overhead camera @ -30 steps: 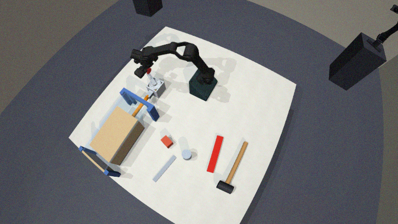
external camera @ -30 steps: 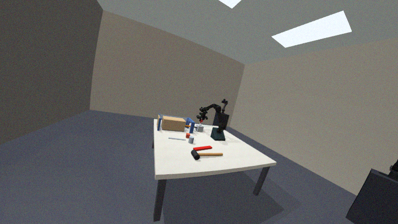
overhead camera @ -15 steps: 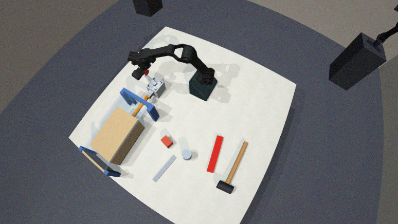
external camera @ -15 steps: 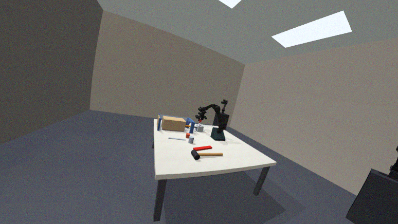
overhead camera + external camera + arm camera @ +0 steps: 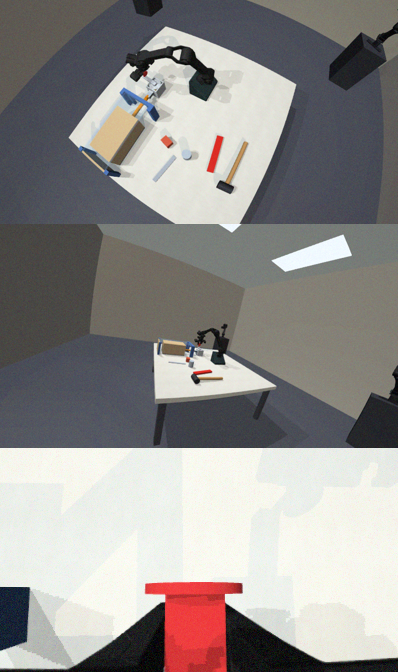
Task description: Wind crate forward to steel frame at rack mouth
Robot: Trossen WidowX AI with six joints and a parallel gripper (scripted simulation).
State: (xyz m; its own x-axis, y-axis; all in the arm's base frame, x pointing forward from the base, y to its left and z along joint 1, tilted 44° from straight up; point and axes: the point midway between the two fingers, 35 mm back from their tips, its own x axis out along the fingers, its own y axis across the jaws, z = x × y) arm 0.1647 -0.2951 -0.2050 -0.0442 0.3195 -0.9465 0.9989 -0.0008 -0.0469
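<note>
My gripper tip is 5 cm to the right of the winch handle and 3 cm above it. The rest, counted from my gripper tip: grey winch: 11 cm to the left, 10 cm below; blue frame post: 17 cm ahead, 11 cm to the left, 3 cm below; red knob: 2 cm to the left.
</note>
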